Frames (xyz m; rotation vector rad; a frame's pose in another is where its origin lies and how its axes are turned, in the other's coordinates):
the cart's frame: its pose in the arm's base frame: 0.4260 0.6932 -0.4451 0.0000 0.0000 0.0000
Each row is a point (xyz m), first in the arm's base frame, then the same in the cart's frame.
Working: the arm's base frame: its pose in the cart's frame: -0.4260 -0.6932 0.4451 0.0000 0.0000 0.0000

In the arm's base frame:
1: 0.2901 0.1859 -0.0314
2: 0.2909 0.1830 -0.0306
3: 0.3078 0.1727 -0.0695
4: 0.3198 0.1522 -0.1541
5: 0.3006 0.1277 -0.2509
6: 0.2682 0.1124 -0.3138
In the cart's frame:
1: -0.1359 -0.5073 0.4137
2: -0.1351 -0.5102 0.4145
3: -0.1182 -0.5205 0.3756
4: -0.1062 -0.5410 0.2910
5: -0.1254 -0.5655 0.1942
6: -0.1578 -0.5808 0.1313

